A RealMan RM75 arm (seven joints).
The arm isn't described. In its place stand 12 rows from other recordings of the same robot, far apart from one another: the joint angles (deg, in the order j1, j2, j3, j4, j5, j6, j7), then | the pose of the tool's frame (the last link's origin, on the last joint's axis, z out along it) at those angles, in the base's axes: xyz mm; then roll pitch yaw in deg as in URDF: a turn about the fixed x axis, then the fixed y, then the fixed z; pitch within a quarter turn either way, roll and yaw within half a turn.
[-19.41 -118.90 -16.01 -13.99 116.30 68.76 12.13] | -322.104 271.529 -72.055 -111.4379 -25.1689 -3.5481
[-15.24 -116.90 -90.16 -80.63 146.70 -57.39 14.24] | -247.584 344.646 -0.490 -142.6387 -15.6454 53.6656
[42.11 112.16 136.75 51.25 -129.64 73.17 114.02] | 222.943 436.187 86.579 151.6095 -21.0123 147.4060
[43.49 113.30 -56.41 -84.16 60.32 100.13 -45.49] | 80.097 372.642 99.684 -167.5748 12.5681 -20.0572
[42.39 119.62 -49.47 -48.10 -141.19 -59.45 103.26] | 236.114 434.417 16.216 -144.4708 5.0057 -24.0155
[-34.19 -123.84 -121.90 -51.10 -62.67 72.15 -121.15] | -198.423 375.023 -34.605 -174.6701 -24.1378 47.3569
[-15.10 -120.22 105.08 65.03 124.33 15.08 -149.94] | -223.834 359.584 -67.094 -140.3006 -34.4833 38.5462
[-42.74 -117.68 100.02 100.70 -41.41 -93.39 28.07] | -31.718 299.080 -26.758 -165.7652 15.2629 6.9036
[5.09 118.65 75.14 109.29 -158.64 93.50 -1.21] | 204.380 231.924 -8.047 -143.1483 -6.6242 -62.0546
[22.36 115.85 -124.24 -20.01 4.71 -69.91 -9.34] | 262.283 307.219 -58.135 -118.3248 19.0221 26.2870
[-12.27 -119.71 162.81 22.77 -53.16 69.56 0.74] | -295.783 222.937 -107.573 -122.8540 -42.2889 4.4063
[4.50 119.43 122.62 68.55 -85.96 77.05 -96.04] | 272.893 290.738 80.574 -142.2538 39.2550 -10.5121
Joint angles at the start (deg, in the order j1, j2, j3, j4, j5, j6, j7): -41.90 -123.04 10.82 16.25 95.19 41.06 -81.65
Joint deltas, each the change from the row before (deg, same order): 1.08 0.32 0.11 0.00 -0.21 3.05 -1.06; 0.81 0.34 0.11 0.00 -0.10 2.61 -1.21; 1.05 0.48 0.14 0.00 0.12 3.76 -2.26; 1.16 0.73 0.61 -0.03 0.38 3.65 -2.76; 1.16 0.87 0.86 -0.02 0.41 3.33 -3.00; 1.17 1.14 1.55 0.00 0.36 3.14 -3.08; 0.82 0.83 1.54 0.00 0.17 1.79 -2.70; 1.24 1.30 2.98 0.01 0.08 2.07 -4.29; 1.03 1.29 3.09 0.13 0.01 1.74 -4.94; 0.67 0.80 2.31 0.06 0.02 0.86 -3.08; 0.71 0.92 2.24 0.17 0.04 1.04 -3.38; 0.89 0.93 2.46 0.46 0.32 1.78 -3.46
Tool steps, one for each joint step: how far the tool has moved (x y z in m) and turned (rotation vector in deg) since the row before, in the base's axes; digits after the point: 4 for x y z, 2 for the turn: -0.0011 -0.0046 0.0031 0.37 -1.97 -1.34; -0.0003 -0.0034 0.0032 0.26 -1.84 -1.19; 0.0006 -0.0049 0.0041 0.08 -2.96 -1.72; -0.0006 -0.0055 0.0048 -0.49 -2.78 -1.64; -0.0014 -0.0056 0.0053 -0.82 -2.61 -1.36; -0.0020 -0.0056 0.0061 -1.33 -2.06 -1.41; -0.0019 -0.0041 0.0035 -1.43 -1.56 -0.53; -0.0040 -0.0063 0.0043 -2.69 -2.00 -0.24; -0.0034 -0.0053 0.0042 -3.01 -2.30 0.31; -0.0026 -0.0039 0.0014 -2.26 -1.13 0.40; -0.0030 -0.0040 0.0029 -2.28 -1.27 0.55; -0.0023 -0.0059 0.0028 -2.78 -1.18 0.05
